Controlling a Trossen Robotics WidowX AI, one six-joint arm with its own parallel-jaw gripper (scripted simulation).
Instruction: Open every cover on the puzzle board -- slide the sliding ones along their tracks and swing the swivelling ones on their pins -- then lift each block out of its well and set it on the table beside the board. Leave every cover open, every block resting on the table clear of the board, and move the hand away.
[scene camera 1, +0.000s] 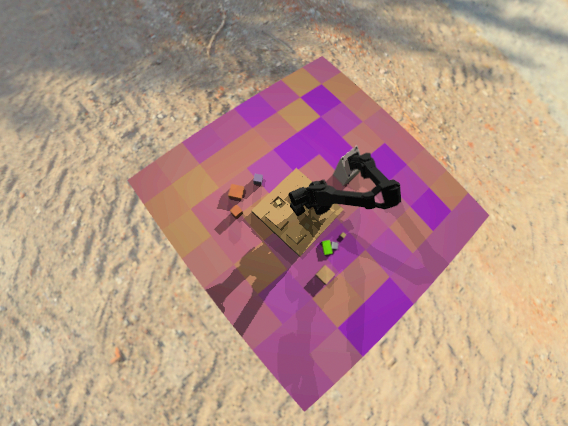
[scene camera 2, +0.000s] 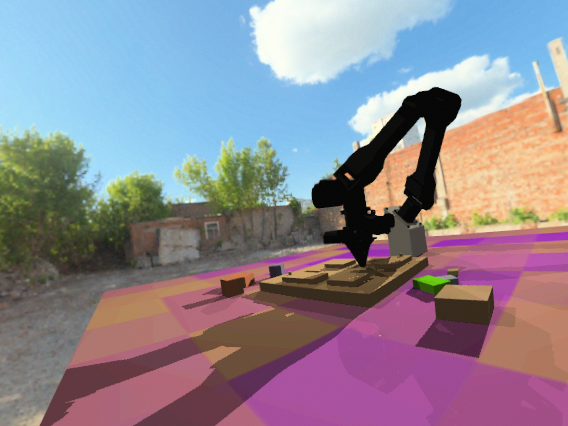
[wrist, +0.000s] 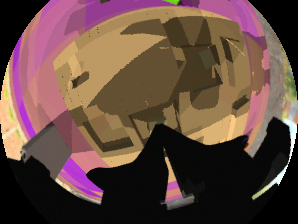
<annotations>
The same spot on a tan wooden puzzle board: (wrist: 198, 103) is (scene camera 2: 356, 270).
</annotations>
